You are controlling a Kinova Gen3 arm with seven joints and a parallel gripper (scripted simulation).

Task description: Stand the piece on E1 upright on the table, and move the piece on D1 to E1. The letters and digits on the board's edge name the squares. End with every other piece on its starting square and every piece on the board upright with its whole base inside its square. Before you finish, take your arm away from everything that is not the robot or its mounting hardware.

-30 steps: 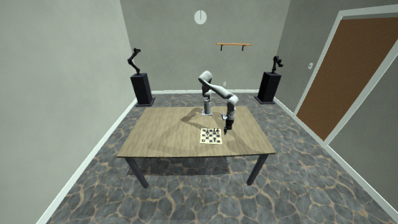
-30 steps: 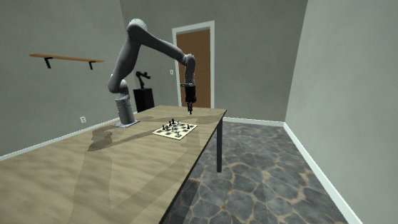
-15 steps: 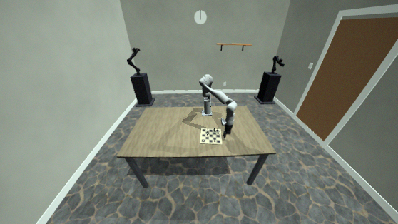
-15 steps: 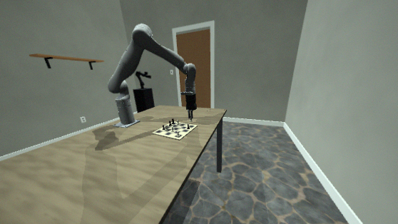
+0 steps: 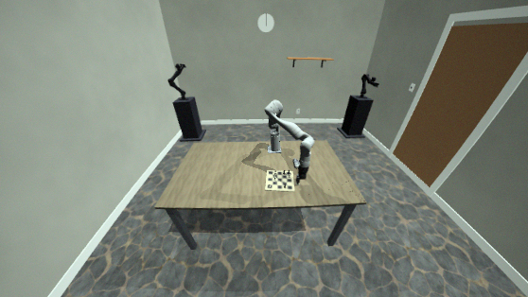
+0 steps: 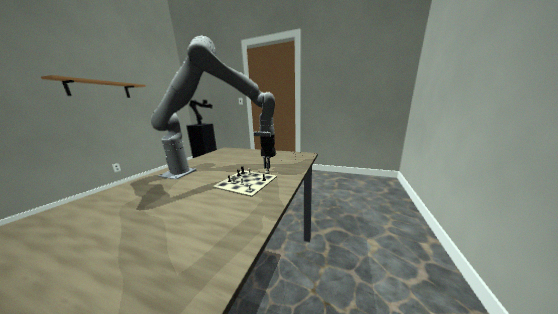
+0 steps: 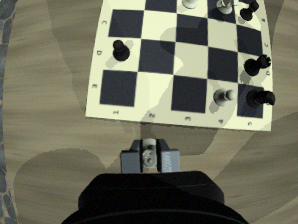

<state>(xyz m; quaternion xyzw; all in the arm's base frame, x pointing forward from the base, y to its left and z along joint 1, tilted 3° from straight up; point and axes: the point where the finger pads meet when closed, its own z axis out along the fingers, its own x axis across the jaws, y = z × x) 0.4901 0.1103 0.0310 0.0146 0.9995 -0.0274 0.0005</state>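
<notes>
Now: hand 2 cm above the white piece. From my hand the other things lie so: chessboard 13 cm to the right, 6 cm behind, 4 cm below.
</notes>
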